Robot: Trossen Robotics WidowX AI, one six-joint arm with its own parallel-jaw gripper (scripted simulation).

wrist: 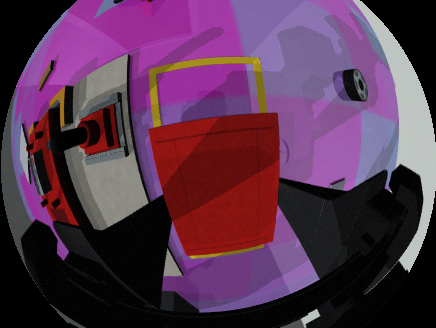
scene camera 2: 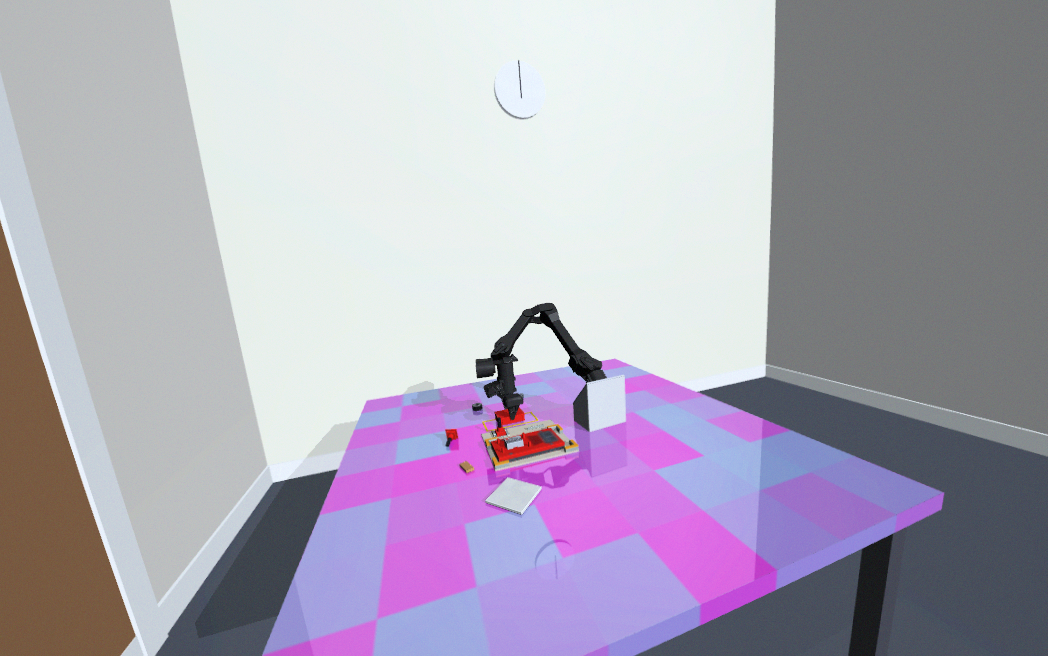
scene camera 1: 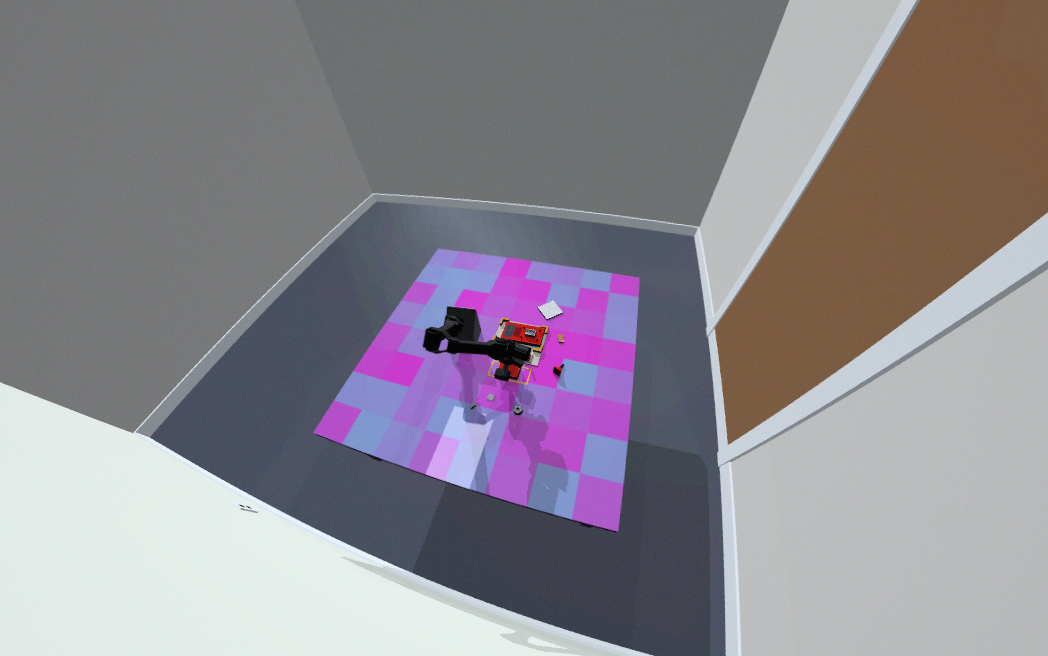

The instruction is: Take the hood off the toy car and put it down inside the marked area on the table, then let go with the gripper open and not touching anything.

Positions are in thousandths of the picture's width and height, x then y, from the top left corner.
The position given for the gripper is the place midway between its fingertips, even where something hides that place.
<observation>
The gripper (scene camera 2: 486, 633) holds a red hood (wrist: 506, 535). Further things: a white flat plate (scene camera 2: 491, 755) and a toy car (scene camera 2: 516, 675).
The toy car is seen too in the wrist view (wrist: 143, 617). The gripper shows as well in the wrist view (wrist: 510, 587).
</observation>
